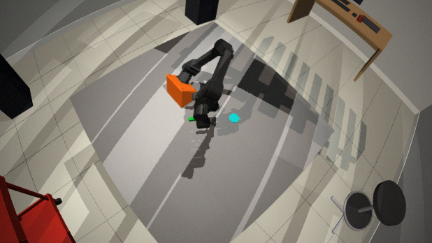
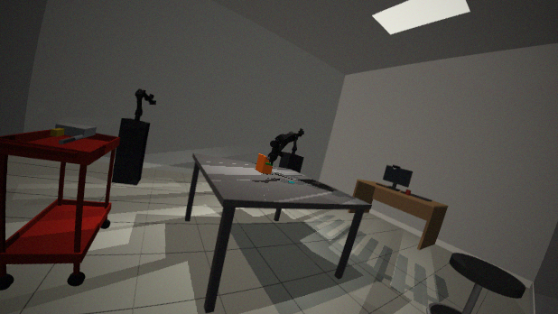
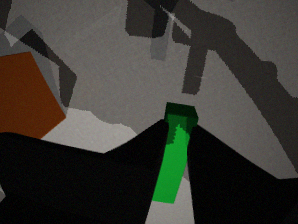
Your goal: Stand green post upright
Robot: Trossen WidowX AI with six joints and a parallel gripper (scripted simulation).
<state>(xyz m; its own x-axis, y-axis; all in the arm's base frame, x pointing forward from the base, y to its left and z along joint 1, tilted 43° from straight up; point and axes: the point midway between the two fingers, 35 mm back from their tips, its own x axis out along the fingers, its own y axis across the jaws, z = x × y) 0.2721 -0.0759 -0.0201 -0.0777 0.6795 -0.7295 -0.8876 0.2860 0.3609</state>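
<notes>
The green post lies 2 cm to the right of my gripper tip and 1 cm behind it. The rest, counted from my gripper tip: cyan circle (21 cm to the left, 12 cm below, 6 cm ahead).
</notes>
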